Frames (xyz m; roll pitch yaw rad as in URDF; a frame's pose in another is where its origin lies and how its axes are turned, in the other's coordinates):
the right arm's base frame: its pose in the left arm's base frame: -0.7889 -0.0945 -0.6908 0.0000 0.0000 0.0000
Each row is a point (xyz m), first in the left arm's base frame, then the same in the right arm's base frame.
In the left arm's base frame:
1: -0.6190 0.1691 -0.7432
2: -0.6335 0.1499 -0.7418
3: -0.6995 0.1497 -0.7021
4: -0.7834 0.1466 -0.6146
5: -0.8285 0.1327 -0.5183
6: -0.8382 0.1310 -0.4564
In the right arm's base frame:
1: 0.1699 0.2636 -0.0524
2: 0.1554 0.2444 -0.0510
3: 0.0894 0.2442 -0.0113
4: 0.0055 0.2411 0.0762
5: -0.0396 0.2272 0.1725
6: -0.0493 0.2255 0.2344

